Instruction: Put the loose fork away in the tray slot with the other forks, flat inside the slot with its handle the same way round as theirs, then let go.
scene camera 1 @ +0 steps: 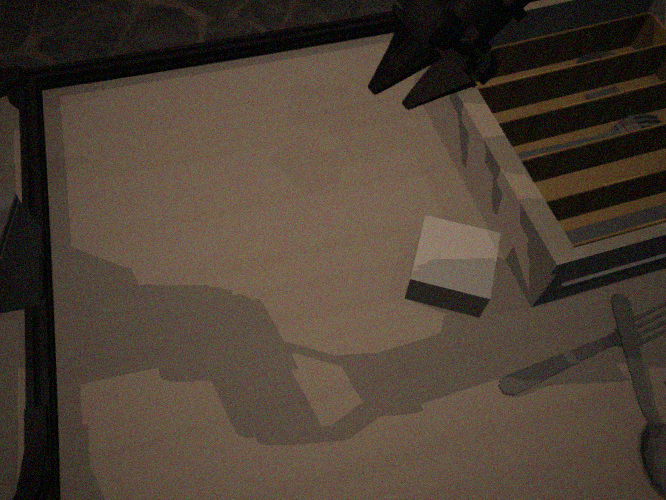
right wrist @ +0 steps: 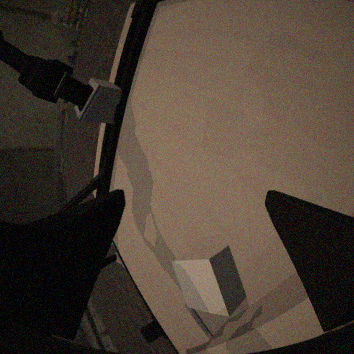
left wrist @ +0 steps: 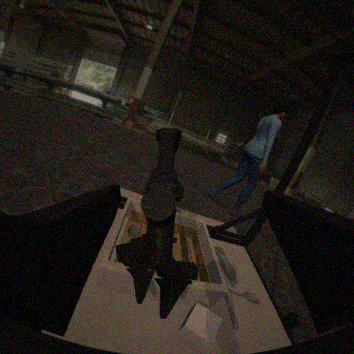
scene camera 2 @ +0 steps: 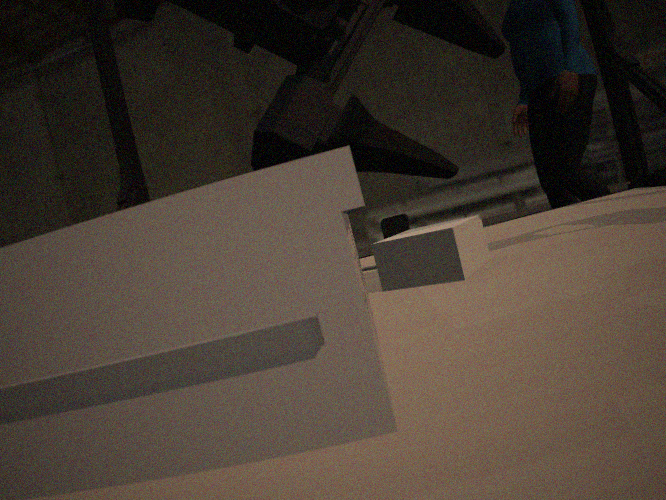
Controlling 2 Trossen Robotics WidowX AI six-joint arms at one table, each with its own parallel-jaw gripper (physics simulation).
Labels:
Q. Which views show my right gripper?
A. Scene camera 1, the right wrist view, the left wrist view and scene camera 2: all of them.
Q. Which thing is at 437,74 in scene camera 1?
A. My right gripper.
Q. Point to a cutlery tray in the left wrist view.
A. At 179,251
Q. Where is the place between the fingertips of my left gripper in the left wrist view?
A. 193,194

